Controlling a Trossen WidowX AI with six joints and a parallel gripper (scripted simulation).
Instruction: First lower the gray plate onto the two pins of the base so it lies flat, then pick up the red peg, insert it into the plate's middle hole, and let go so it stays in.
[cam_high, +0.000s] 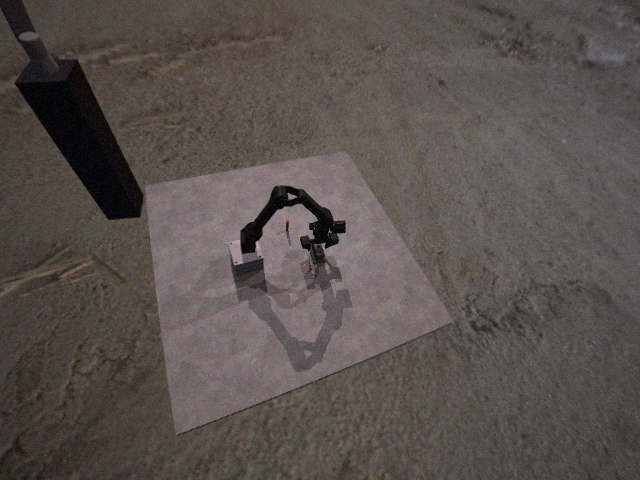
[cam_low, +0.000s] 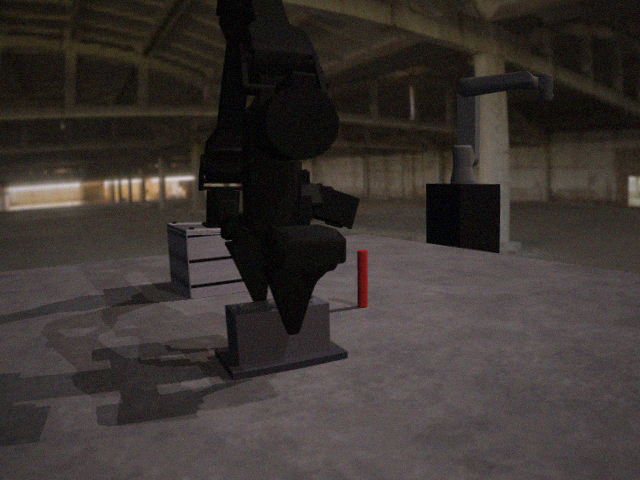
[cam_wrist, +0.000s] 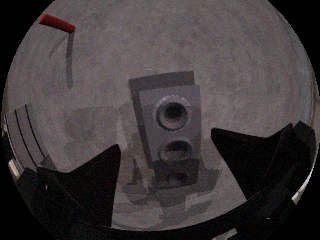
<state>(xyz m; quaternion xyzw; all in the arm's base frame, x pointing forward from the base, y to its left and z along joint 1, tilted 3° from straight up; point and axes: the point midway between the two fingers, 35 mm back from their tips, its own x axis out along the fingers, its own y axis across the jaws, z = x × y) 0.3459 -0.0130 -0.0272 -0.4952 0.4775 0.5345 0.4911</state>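
The gray plate lies 1 cm ahead of my gripper tip and 1 cm above it. Also, from my gripper tip: dark base 3 cm below, 1 cm ahead; red peg 17 cm to the left, 13 cm behind.
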